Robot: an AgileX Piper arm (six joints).
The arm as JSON. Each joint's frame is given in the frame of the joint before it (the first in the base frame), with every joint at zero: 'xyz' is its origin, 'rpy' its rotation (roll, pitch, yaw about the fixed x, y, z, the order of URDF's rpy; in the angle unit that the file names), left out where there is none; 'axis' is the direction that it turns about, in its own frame. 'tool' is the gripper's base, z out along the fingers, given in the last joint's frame.
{
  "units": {
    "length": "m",
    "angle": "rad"
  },
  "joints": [
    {
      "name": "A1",
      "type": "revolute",
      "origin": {
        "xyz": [
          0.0,
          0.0,
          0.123
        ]
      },
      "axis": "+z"
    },
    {
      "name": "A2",
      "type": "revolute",
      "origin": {
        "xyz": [
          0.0,
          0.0,
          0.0
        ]
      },
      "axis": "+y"
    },
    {
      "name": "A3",
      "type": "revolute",
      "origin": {
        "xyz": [
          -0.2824,
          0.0,
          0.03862
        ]
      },
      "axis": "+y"
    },
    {
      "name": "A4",
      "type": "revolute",
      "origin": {
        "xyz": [
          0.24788,
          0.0,
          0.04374
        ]
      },
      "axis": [
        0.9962,
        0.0,
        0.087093
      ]
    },
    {
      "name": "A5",
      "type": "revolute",
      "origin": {
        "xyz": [
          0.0,
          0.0,
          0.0
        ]
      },
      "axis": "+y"
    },
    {
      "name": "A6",
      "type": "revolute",
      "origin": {
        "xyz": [
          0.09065,
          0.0,
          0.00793
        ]
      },
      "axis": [
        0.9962,
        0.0,
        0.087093
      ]
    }
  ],
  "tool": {
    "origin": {
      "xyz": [
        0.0,
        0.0,
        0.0
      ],
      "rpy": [
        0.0,
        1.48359,
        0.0
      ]
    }
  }
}
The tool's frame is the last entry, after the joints.
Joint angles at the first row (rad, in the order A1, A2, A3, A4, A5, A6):
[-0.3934 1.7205 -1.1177 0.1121 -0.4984 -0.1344]
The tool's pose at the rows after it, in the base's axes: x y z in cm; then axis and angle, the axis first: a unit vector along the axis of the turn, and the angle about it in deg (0 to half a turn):
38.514 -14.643 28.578 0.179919 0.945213 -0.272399 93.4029
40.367 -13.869 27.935 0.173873 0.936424 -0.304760 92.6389
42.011 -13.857 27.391 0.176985 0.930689 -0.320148 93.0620
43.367 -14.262 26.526 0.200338 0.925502 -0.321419 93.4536
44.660 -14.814 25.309 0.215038 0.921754 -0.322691 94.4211
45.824 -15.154 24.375 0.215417 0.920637 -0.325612 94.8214
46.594 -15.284 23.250 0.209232 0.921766 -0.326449 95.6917
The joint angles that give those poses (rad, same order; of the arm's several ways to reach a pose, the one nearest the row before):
[-0.3333 1.7722 -1.1543 0.2563 -0.5650 -0.3137]
[-0.2876 1.8363 -1.2064 0.3546 -0.6251 -0.4277]
[-0.2688 1.8964 -1.2727 0.4200 -0.6356 -0.4964]
[-0.2628 1.9556 -1.3310 0.4763 -0.6443 -0.5212]
[-0.2628 2.0183 -1.3869 0.5158 -0.6464 -0.5422]
[-0.2622 2.0714 -1.4388 0.5273 -0.6464 -0.5556]
[-0.2606 2.1122 -1.4664 0.5287 -0.6464 -0.5649]

